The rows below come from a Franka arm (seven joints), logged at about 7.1 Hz.
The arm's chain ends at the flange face. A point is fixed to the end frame.
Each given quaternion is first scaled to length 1.
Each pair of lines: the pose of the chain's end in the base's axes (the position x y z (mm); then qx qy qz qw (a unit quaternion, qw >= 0)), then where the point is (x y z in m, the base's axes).
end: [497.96 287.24 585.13 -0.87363 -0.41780 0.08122 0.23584]
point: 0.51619 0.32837 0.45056
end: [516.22 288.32 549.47 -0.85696 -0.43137 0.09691 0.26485]
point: 0.52622 0.33640 0.41635
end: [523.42 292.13 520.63 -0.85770 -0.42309 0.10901 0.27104]
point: 0.52984 0.33989 0.38717
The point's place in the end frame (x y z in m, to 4 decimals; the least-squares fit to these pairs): 0.0358 0.0550 0.1258
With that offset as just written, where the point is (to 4 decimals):
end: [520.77 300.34 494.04 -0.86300 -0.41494 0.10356 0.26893]
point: 0.5292 0.3475 0.3605
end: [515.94 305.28 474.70 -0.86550 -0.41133 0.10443 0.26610]
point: 0.5247 0.3513 0.3408
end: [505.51 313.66 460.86 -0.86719 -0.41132 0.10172 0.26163]
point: 0.5155 0.3588 0.3267
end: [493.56 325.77 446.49 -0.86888 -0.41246 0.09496 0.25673]
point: 0.5059 0.3704 0.3124
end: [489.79 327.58 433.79 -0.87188 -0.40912 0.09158 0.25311]
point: 0.5035 0.3713 0.2995
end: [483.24 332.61 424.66 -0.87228 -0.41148 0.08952 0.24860]
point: 0.4980 0.3756 0.2903
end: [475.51 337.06 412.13 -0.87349 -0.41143 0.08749 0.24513]
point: 0.4912 0.3794 0.2776
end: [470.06 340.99 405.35 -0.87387 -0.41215 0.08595 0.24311]
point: 0.4864 0.3830 0.2708
